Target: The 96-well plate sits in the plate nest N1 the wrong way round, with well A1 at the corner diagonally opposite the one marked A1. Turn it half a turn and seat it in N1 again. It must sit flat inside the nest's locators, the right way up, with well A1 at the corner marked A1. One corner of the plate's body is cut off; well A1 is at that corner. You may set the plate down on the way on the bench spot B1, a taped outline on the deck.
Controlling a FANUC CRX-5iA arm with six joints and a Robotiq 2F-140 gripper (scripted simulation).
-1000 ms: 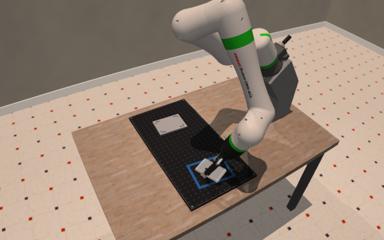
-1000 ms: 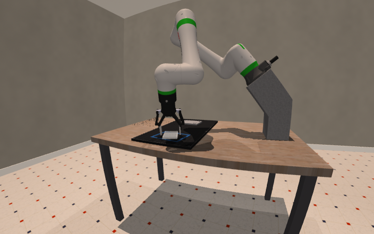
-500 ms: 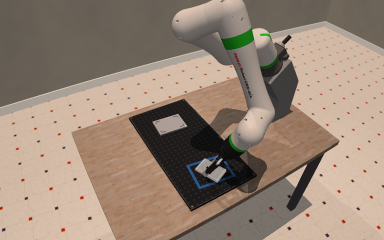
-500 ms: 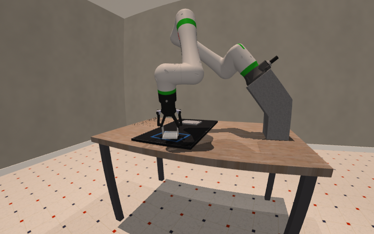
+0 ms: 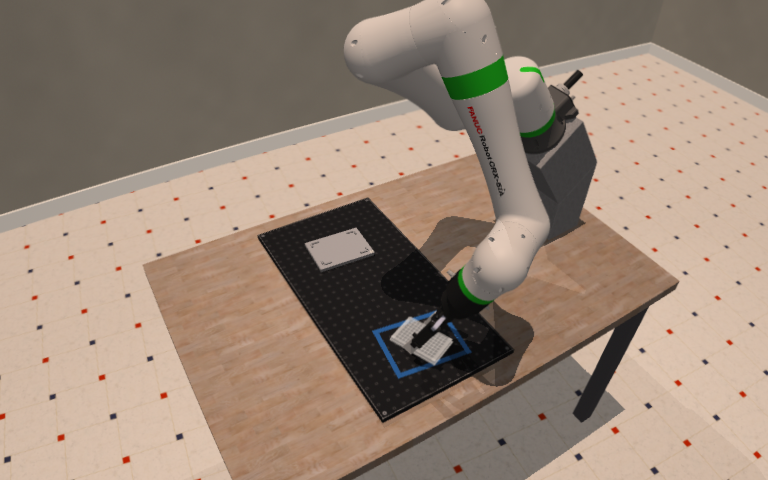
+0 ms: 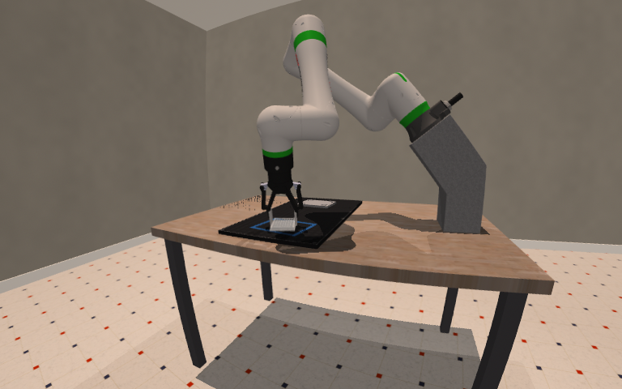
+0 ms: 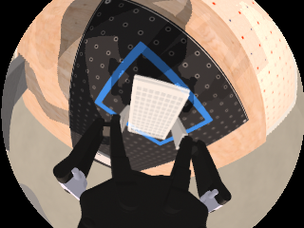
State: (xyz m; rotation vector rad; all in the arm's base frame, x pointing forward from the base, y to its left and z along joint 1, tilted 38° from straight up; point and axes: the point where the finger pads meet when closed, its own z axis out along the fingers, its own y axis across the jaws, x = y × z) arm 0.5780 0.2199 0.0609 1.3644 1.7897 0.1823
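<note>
Right now the grey plate nest N1 is 39 cm to the right of my hand, 2 cm below it and 2 cm ahead of it. Also, from my hand: white 96-well plate 3 cm below.
</note>
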